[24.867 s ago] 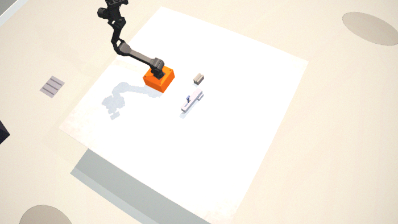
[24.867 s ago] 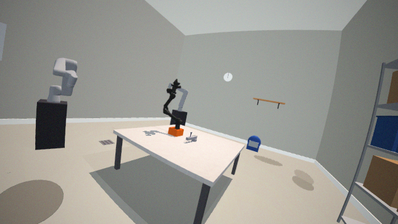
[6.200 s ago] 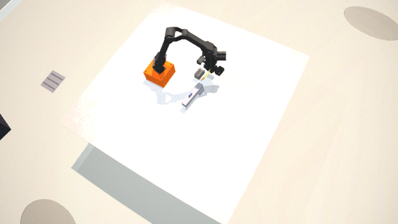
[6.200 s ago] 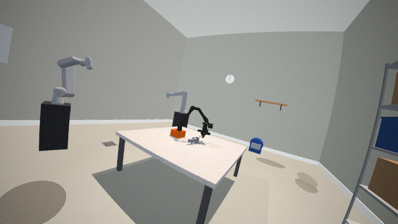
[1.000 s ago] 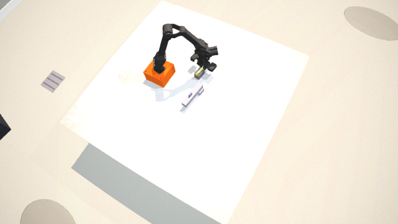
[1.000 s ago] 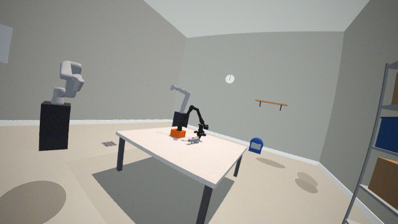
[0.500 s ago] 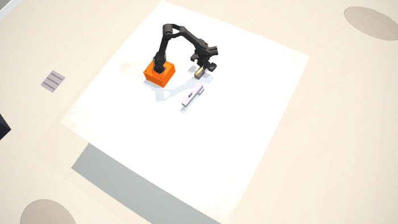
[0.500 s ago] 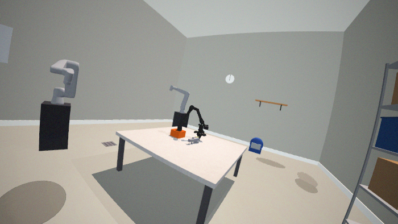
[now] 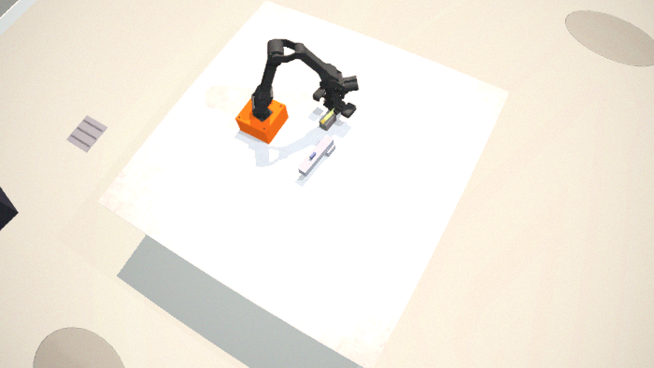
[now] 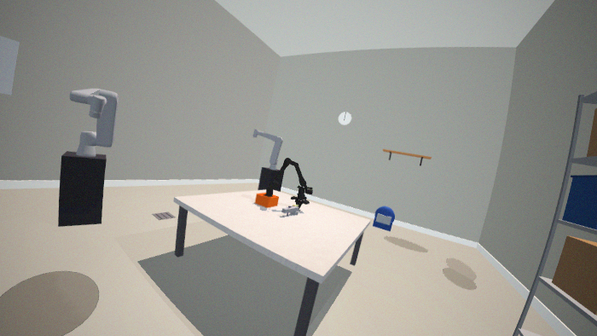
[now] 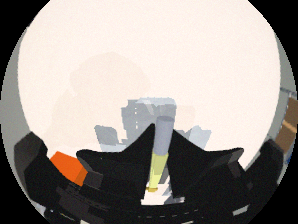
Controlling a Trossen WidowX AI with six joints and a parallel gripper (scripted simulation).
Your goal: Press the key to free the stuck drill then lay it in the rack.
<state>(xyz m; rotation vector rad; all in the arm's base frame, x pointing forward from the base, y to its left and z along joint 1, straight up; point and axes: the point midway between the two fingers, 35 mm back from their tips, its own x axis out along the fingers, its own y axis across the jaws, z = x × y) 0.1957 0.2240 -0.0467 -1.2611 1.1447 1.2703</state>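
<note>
My gripper tip is now 5 cm to the left of the grey-brown block and 1 cm below it. From my gripper tip the other things lie so: pale grey fixture 9 cm ahead, 21 cm to the right, 3 cm above; dark blue drill 9 cm ahead, 24 cm to the right, 4 cm above.
</note>
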